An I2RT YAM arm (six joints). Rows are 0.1 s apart.
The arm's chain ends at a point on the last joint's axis. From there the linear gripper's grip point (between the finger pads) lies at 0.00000 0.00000 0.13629 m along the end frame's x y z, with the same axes.
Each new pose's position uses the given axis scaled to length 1; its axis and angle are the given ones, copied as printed.
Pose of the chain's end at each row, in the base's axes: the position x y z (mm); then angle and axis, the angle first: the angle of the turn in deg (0 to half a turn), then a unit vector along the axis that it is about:
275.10, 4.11, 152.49, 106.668, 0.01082, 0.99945, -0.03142
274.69, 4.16, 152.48, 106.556, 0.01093, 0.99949, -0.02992
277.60, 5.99, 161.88, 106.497, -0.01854, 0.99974, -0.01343
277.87, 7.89, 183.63, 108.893, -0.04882, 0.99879, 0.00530
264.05, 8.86, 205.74, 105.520, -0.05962, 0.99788, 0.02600
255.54, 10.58, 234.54, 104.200, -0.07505, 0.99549, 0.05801
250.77, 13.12, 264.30, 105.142, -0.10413, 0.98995, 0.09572
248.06, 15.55, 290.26, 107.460, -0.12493, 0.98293, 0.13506
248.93, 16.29, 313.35, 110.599, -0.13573, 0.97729, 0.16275
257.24, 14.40, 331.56, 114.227, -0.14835, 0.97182, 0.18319
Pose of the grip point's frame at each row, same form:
405.53, -2.81, 113.57, 106.668, 0.01082, 0.99945, -0.03142
405.21, -2.51, 113.80, 106.556, 0.01093, 0.99949, -0.02992
408.29, 6.06, 123.21, 106.497, -0.01854, 0.99974, -0.01343
406.62, 15.14, 139.50, 108.893, -0.04882, 0.99879, 0.00530
394.82, 21.17, 169.39, 105.520, -0.05962, 0.99788, 0.02600
386.33, 30.30, 201.68, 104.200, -0.07505, 0.99549, 0.05801
379.29, 43.11, 230.27, 105.142, -0.10413, 0.98995, 0.09572
372.86, 55.31, 252.60, 107.460, -0.12493, 0.98293, 0.13506
369.54, 62.91, 270.28, 110.599, -0.13573, 0.97729, 0.16275
372.80, 67.06, 282.08, 114.227, -0.14835, 0.97182, 0.18319

